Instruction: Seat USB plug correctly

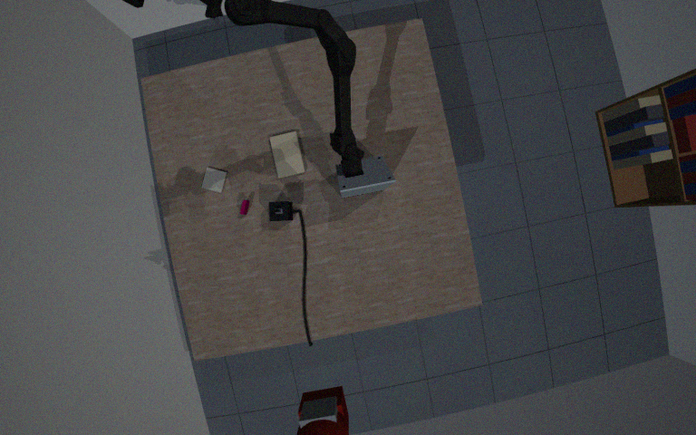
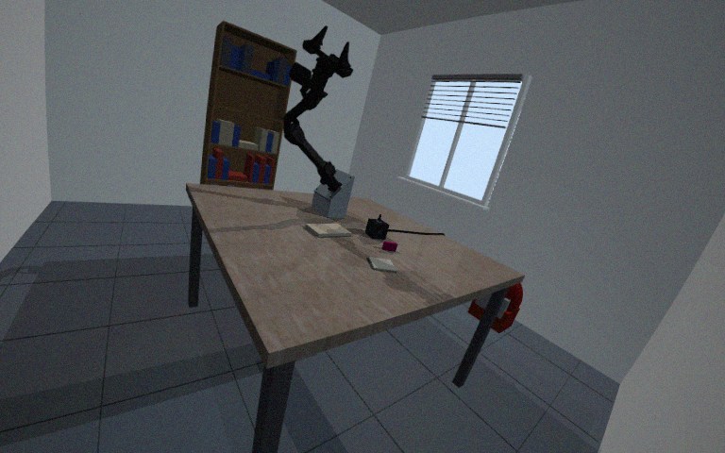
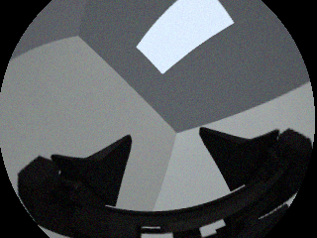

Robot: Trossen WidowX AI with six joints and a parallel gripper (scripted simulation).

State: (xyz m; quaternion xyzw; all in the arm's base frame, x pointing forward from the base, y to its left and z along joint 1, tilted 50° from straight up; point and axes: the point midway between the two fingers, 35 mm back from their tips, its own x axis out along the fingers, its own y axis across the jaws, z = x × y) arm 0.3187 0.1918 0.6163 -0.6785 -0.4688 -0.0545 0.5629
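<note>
My gripper tip is now 64 cm above the pale USB plug, 43 cm to the right of it and 1 cm past it. The rest, counted from my gripper tip: magenta block (72 cm below, 38 cm to the left, 14 cm ahead); then pale book (73 cm below, 19 cm to the left, 8 cm behind).
</note>
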